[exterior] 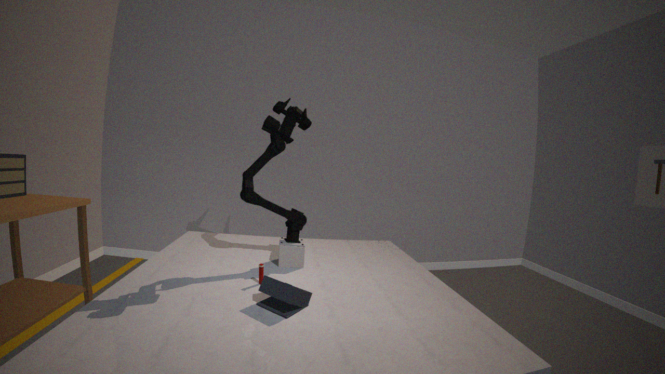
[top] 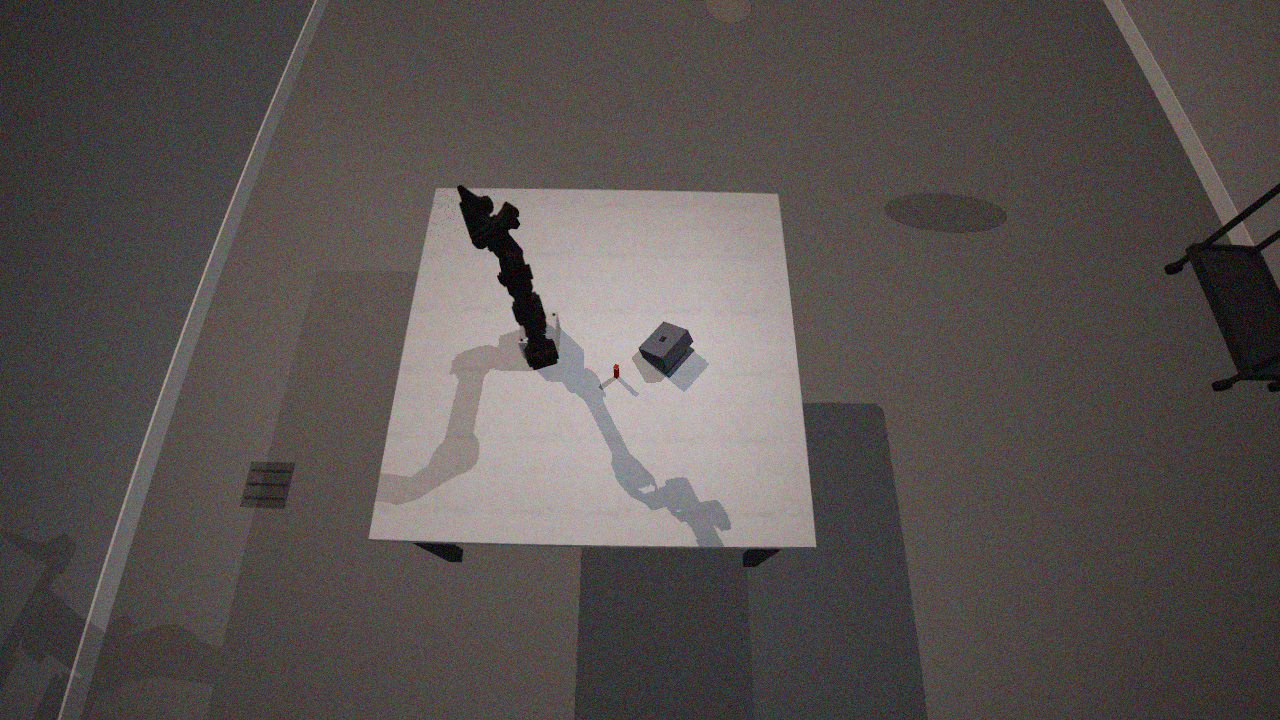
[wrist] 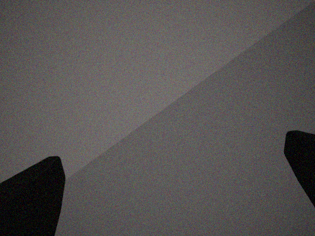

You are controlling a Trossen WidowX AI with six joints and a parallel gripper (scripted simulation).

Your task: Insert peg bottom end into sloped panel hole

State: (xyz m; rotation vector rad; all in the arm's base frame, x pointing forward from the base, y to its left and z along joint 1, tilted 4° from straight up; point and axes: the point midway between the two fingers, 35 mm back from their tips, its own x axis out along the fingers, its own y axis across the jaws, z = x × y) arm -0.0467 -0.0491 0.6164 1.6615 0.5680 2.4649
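My gripper tip is now 690 mm above the peg, 310 mm short of it and 170 mm to the left of it. The rest, counted from my gripper tip: panel (710 mm below, 480 mm ahead, 110 mm to the right).
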